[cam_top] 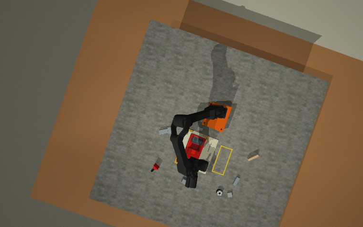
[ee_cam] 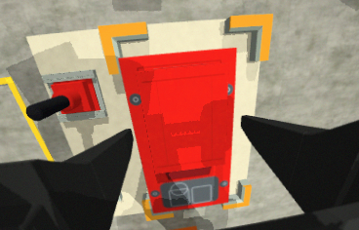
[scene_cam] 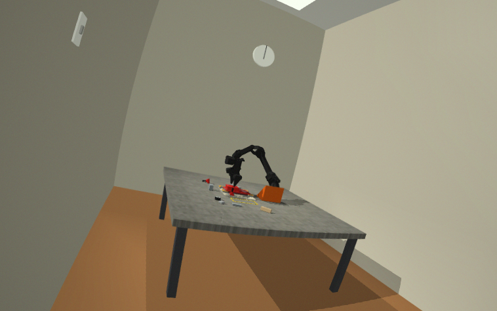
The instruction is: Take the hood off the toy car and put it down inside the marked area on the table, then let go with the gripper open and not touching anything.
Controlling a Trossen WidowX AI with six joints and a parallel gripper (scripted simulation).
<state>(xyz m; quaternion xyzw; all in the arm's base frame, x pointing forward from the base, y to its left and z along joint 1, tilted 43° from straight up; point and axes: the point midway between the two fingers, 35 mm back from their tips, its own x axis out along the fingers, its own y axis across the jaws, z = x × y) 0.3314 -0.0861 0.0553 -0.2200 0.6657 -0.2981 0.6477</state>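
Now: gripper tip 20 mm above the red hood. Also, from my gripper tip: wheel (250 mm to the left, 190 mm ahead, 50 mm below); then wooden block (410 mm to the left, 100 mm behind, 50 mm below).
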